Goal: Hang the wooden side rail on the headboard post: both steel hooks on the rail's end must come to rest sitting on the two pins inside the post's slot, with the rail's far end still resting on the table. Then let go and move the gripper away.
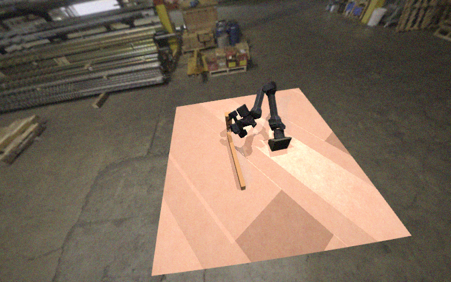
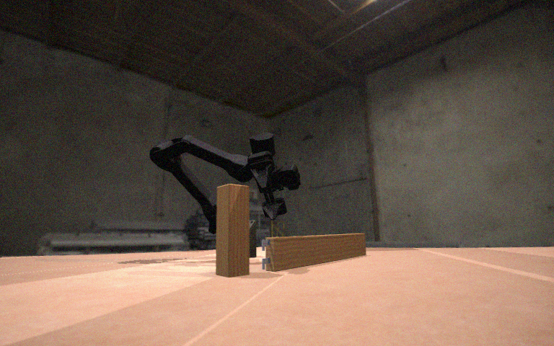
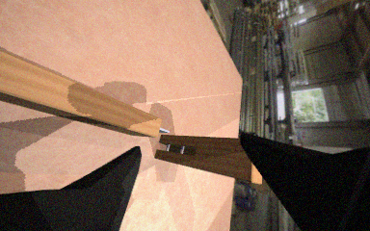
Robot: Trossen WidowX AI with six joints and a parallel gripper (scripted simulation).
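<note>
Now: gripper tip 10 cm to the left of the headboard post and 7 cm above it.
</note>
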